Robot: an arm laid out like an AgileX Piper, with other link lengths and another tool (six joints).
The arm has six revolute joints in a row. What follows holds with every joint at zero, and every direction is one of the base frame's. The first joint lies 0.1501 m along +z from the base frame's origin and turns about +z. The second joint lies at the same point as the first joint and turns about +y. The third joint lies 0.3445 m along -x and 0.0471 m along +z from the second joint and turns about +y. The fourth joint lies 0.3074 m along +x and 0.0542 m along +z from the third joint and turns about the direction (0.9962, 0, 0.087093). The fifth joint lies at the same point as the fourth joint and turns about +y. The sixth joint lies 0.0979 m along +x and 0.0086 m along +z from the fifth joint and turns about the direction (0.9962, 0, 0.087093). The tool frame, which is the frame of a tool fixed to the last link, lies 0.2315 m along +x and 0.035 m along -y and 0.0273 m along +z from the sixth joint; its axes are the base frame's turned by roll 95.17, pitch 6.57 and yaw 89.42 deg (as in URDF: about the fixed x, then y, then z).
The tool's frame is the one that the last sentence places.
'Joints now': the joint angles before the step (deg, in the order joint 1, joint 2, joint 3, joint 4, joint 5, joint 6). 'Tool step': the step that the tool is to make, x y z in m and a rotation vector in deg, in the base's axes. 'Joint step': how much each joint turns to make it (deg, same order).
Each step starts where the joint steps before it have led.
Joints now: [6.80, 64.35, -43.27, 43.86, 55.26, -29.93]
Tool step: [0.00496, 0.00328, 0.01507, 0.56, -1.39, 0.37]
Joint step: [0.00, -0.34, -1.70, 0.23, 0.74, 0.10]
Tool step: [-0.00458, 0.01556, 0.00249, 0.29, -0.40, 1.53]
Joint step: [3.16, 0.00, -0.13, 0.01, -1.29, 1.07]
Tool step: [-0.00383, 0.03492, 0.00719, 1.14, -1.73, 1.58]
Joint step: [7.81, 0.10, 0.00, -0.01, -5.57, 3.54]
